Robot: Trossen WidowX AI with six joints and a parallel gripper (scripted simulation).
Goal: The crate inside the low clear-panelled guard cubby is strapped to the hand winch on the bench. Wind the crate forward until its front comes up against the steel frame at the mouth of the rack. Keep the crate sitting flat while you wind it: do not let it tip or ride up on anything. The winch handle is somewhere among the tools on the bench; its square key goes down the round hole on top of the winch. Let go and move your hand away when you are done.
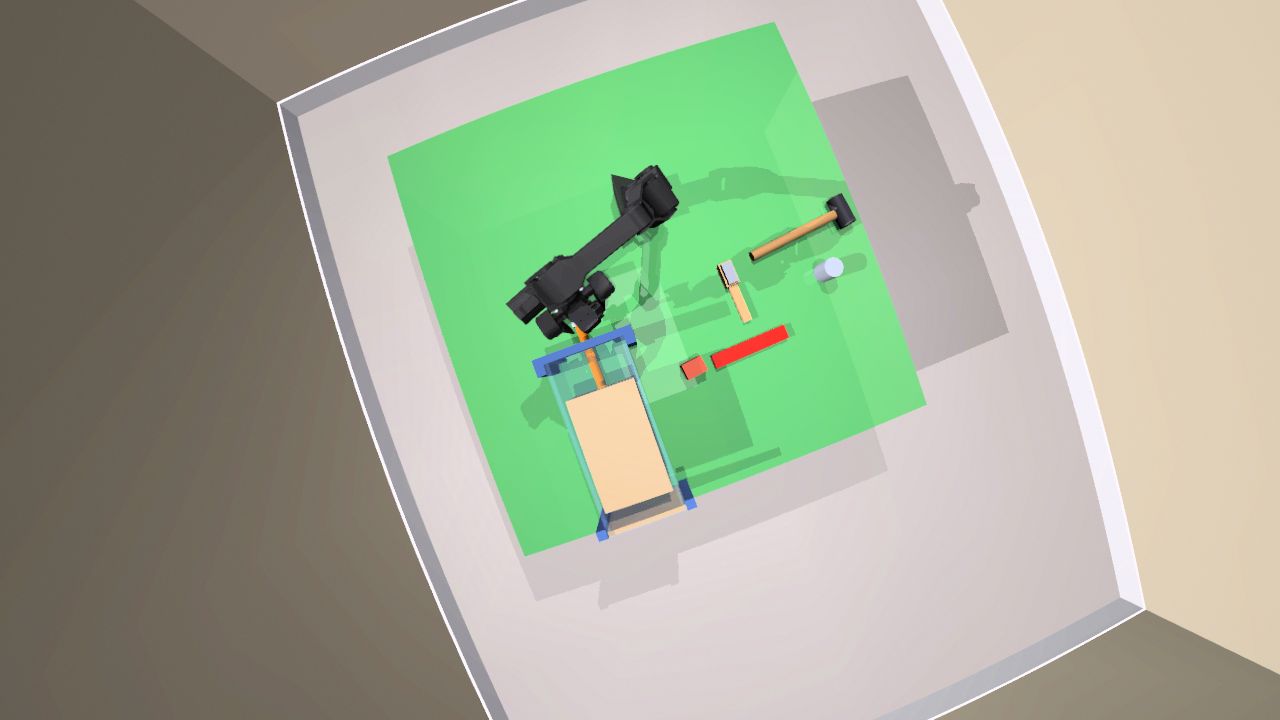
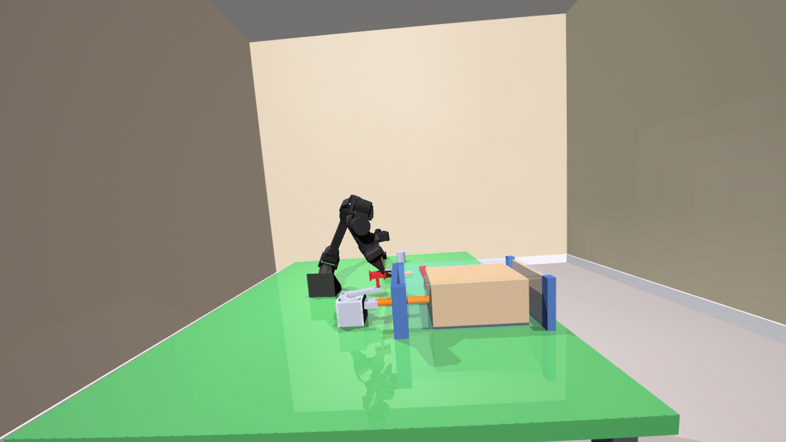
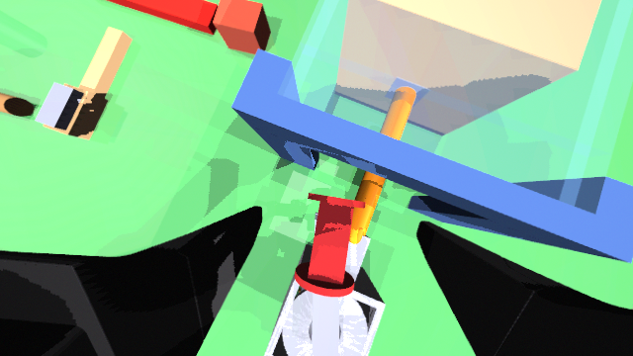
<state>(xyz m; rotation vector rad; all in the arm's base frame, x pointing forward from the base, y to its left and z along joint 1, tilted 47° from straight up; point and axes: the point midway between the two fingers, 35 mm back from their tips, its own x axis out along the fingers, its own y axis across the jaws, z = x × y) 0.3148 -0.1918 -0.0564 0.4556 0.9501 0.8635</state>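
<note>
Right now the red knob is 40 mm below my gripper tip and 10 mm behind it. From my gripper tip the other things lie so: blue steel frame: 70 mm below, 60 mm ahead, 30 mm to the right; then winch: 140 mm below, 120 mm behind, 60 mm to the right; then winch handle: 70 mm below, 50 mm behind, 20 mm to the right.
</note>
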